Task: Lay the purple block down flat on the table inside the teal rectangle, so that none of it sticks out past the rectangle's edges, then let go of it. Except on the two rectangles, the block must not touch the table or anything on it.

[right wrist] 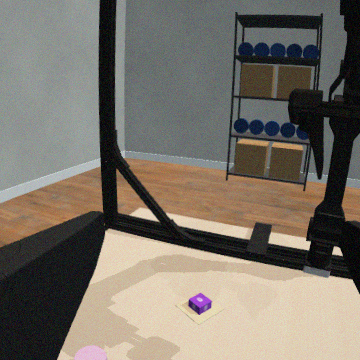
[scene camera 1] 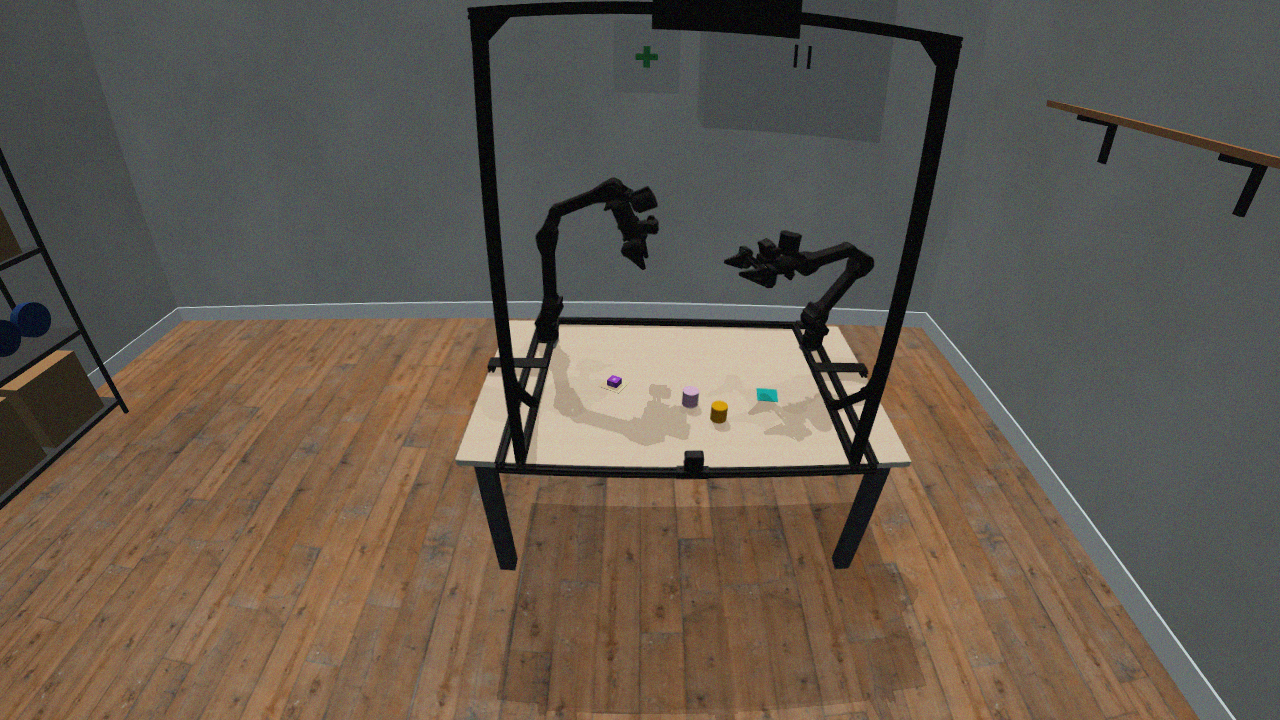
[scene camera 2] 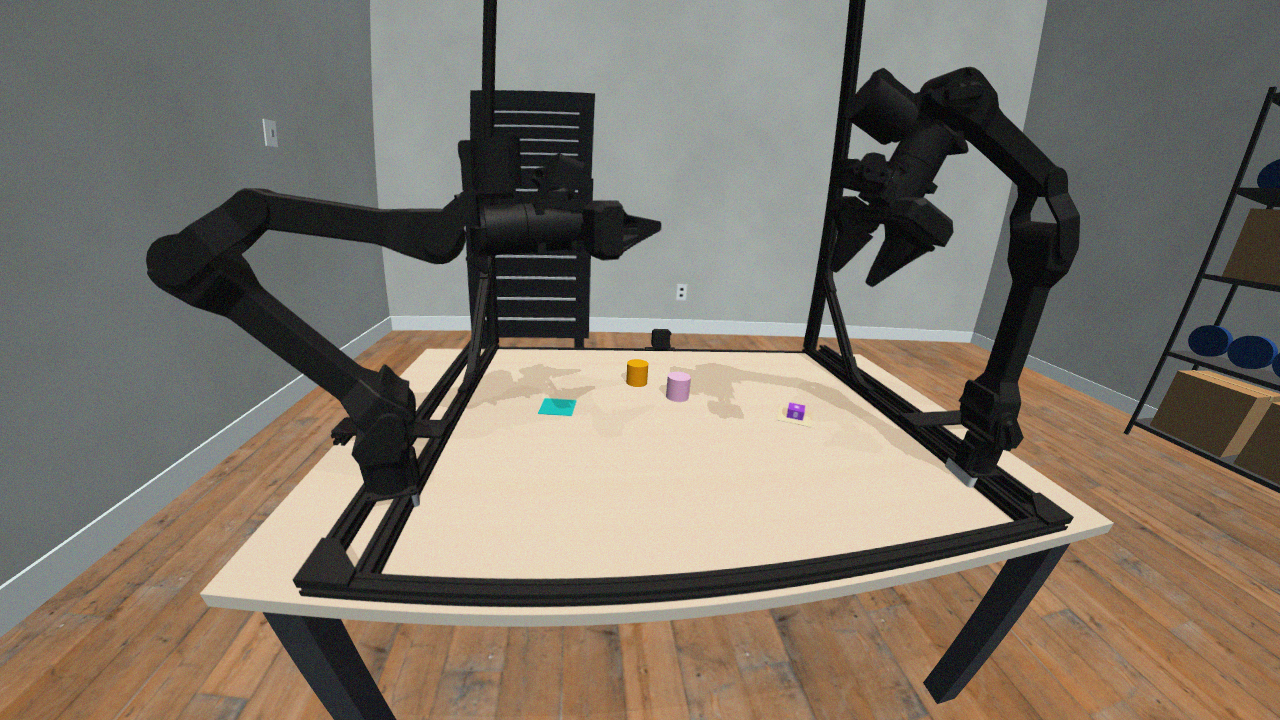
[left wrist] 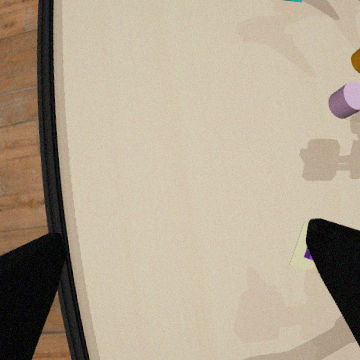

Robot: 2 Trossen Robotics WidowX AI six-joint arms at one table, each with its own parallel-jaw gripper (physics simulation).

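Seen in the pictures: left gripper, between the fingertips: (right wrist: 358, 184) (scene camera 1: 645, 263) (scene camera 2: 849, 277) (left wrist: 186, 239); right gripper, between the fingertips: (right wrist: 226, 229) (scene camera 1: 731, 267) (scene camera 2: 643, 223); left arm's base, origin of its link: (right wrist: 317, 261) (scene camera 1: 547, 338) (scene camera 2: 974, 466); right arm's base, origin of its link: (scene camera 1: 811, 345) (scene camera 2: 392, 484).
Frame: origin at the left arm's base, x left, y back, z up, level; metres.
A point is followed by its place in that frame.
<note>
The small purple block (scene camera 1: 614, 381) {x -0.222, y -0.257, z 0.000 m} (scene camera 2: 795, 411) {x -0.196, y -0.263, z -0.002 m} (left wrist: 308, 256) {x -0.190, y -0.250, z -0.003 m} (right wrist: 200, 303) {x -0.204, y -0.266, z 0.000 m} rests on a pale yellow rectangle (scene camera 2: 791, 421) {x -0.185, y -0.272, z -0.018 m} (left wrist: 299, 258) {x -0.182, y -0.245, z -0.018 m} (right wrist: 200, 318) {x -0.194, y -0.285, z -0.018 m}; in the left wrist view a finger hides most of it. The teal rectangle (scene camera 1: 767, 394) {x -0.212, y -0.715, z -0.018 m} (scene camera 2: 556, 407) {x -0.210, y -0.715, z -0.018 m} lies flat on the table with nothing on it; part of its edge shows at the top of the left wrist view (left wrist: 293, 0) {x -0.228, y -0.682, z -0.018 m}. My left gripper (scene camera 1: 640, 259) {x 0.000, y -0.324, z 0.286 m} (scene camera 2: 854, 275) {x 0.000, y -0.324, z 0.286 m} (left wrist: 186, 239) {x 0.000, y -0.324, z 0.286 m} is open, points down and hangs high above the table. My right gripper (scene camera 1: 733, 267) {x -0.081, y -0.578, z 0.325 m} (scene camera 2: 659, 226) {x -0.081, y -0.578, z 0.325 m} (right wrist: 226, 229) {x -0.081, y -0.578, z 0.325 m} is open and held level, high up.
A pink cylinder (scene camera 1: 690, 397) {x -0.302, y -0.482, z 0.019 m} (scene camera 2: 678, 386) {x -0.256, y -0.486, z 0.015 m} (left wrist: 344, 101) {x -0.258, y -0.473, z 0.023 m} (right wrist: 91, 353) {x -0.282, y -0.476, z 0.027 m} and an orange cylinder (scene camera 1: 718, 411) {x -0.363, y -0.560, z 0.023 m} (scene camera 2: 637, 373) {x -0.319, y -0.564, z 0.012 m} (left wrist: 356, 60) {x -0.319, y -0.559, z -0.004 m} stand between the two rectangles. Black frame rails (scene camera 1: 666, 470) {x -0.572, y -0.433, z -0.026 m} (scene camera 2: 626, 589) {x 0.203, y -0.584, z 0.001 m} edge the table, with tall posts (scene camera 1: 487, 179) {x -0.605, y -0.074, z 0.702 m} (right wrist: 107, 100) {x -0.576, y -0.076, z 0.355 m} rising from them.
</note>
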